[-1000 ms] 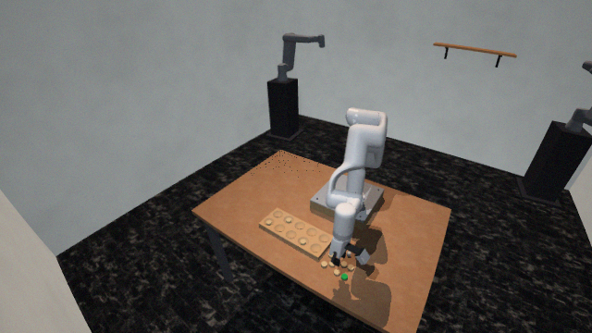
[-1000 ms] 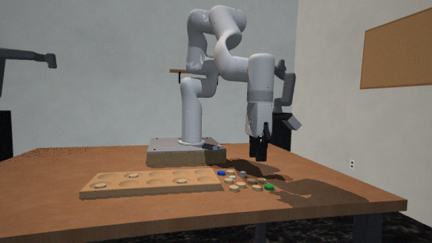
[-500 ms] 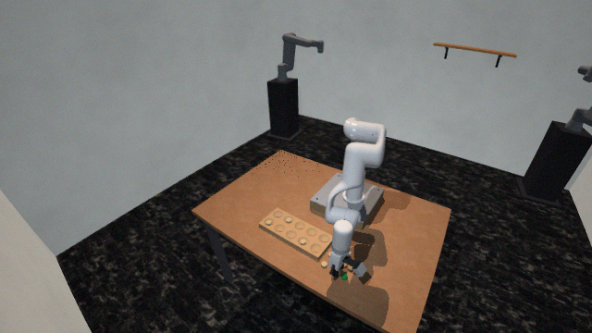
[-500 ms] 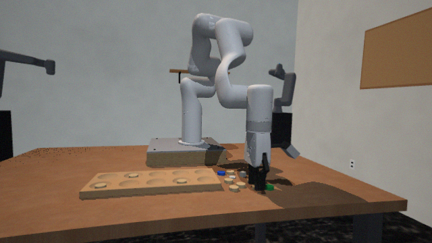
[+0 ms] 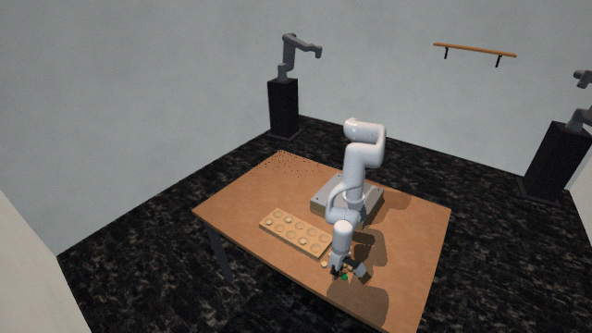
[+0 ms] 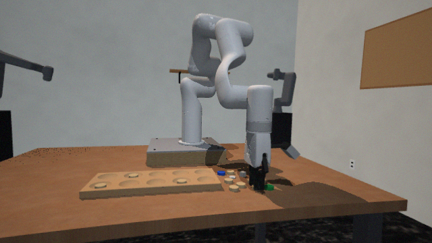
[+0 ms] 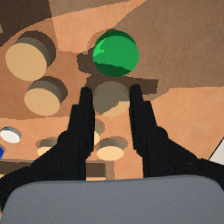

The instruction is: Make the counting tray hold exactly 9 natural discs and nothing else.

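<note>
My gripper is now 10 mm short of the green disc, 40 mm to the right of it and 20 mm above it. Also, from my hand: blue disc (160 mm behind, 60 mm to the right, 20 mm below); small white disc (110 mm behind, 30 mm to the right, 20 mm below); cube (120 mm behind, 10 mm to the left, 20 mm below).
</note>
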